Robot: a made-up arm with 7 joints.
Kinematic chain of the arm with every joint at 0, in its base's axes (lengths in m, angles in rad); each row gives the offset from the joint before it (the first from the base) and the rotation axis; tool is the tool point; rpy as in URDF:
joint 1: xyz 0 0 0.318 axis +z
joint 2: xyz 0 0 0 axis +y
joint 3: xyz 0 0 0.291 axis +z
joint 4: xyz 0.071 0 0 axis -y
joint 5: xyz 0.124 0 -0.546 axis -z
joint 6: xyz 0 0 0 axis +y
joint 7: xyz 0.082 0 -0.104 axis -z
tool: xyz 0 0 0 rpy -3.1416 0 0
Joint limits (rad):
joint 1: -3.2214..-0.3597
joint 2: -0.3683..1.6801
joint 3: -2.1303..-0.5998
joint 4: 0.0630..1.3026
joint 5: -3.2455..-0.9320
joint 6: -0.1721..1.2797
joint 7: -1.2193..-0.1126
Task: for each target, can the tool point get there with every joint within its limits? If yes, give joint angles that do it. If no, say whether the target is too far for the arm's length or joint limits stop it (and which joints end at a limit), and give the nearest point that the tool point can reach.
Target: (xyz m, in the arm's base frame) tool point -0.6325 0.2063 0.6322
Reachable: yes | joints -1.9808 1.4568 -1.9617 1.1123 -1.3786 0.8978 -0.4010
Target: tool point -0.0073 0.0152 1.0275
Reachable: no: joint limits stop it (at a limit: joint 2, joint 3, joint 6) | nearest point -0.1833 0.3816 0.6691 | short by 0.542 m
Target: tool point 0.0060 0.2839 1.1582
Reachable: no: joint limits stop it (at a limit: joint 3, joint 4, joint 6) | nearest point 0.0124 0.5891 0.8412 | short by 0.440 m
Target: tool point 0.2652 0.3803 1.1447
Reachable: no: joint limits stop it (at a limit: joint 1, joint 3, joint 4, joint 6) | nearest point 0.1902 0.5801 0.8245 | short by 0.385 m
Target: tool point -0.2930 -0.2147 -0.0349
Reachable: yes | joints -1.6146 0.1287 -0.7894 0.2896 -2.4466 0.7538 -1.1171
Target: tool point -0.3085 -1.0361 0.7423
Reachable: no: too far | nearest point -0.2169 -0.7284 0.6163 | short by 0.345 m
